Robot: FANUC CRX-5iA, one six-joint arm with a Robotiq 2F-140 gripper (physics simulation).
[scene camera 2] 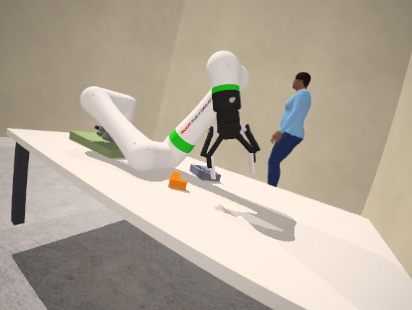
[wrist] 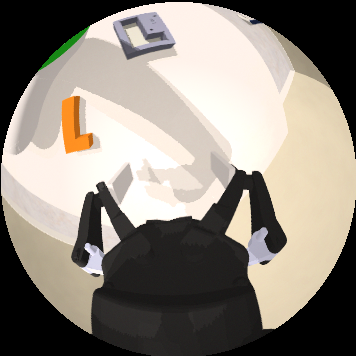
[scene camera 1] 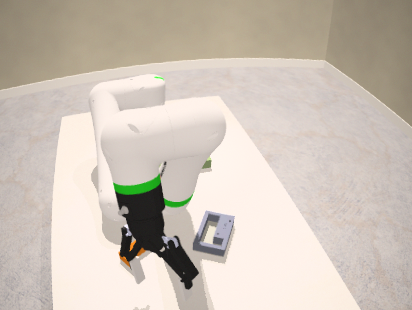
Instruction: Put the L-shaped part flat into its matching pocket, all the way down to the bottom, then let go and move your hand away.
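Frame: origin at the arm's base, x left, y up, z ahead, level; centimetres.
Where they show: gripper, fingertip midpoint: (scene camera 2: pixel 233 176) (wrist: pixel 169 164) (scene camera 1: pixel 163 289).
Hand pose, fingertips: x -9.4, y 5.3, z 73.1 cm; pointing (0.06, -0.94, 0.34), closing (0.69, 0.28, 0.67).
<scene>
After its pixels a point has its place.
The orange L-shaped part (scene camera 1: pixel 124 258) @[x -17.1, y -1.4, z 57.1 cm] (scene camera 2: pixel 178 183) @[x -16.8, y -1.8, z 57.7 cm] (wrist: pixel 70 125) @[x -12.9, y -0.9, z 54.1 cm] lies on the table, outside the pocket; in scene camera 1 the gripper partly hides it. The grey-blue block with the L-shaped pocket (scene camera 1: pixel 226 226) @[x 13.9, y -0.3, z 52.2 cm] (scene camera 2: pixel 199 172) @[x 4.7, y -1.3, z 52.8 cm] (wrist: pixel 156 24) @[x 12.7, y -0.3, z 53.7 cm] lies on the table apart from the part, and its pocket is empty. My gripper (scene camera 1: pixel 163 280) @[x -9.4, y 5.3, z 73.1 cm] (scene camera 2: pixel 232 172) @[x -9.4, y 5.3, z 73.1 cm] (wrist: pixel 169 164) @[x -9.4, y 5.3, z 73.1 cm] is wide open and empty, with its fingers pointing down above the table. In the wrist view the part is beyond the left finger, outside the space between the fingers, and the pocket block is farther off at the top.
The white table (scene camera 1: pixel 280 270) @[x 24.4, y -3.9, z 70.6 cm] (scene camera 2: pixel 165 220) @[x -36.8, y -3.9, z 69.9 cm] carries the robot arm (scene camera 1: pixel 165 130) @[x -5.4, y 42.1, z 64.6 cm] (scene camera 2: pixel 150 154) @[x -17.8, y 4.4, z 43.6 cm]. A green base (scene camera 1: pixel 207 164) @[x 18.0, y -2.3, z 20.5 cm] (scene camera 2: pixel 95 143) @[x -17.5, y -0.3, z 8.6 cm] shows behind the arm, partly hidden. A person (scene camera 2: pixel 294 117) in a blue top stands beyond the far table edge.
</scene>
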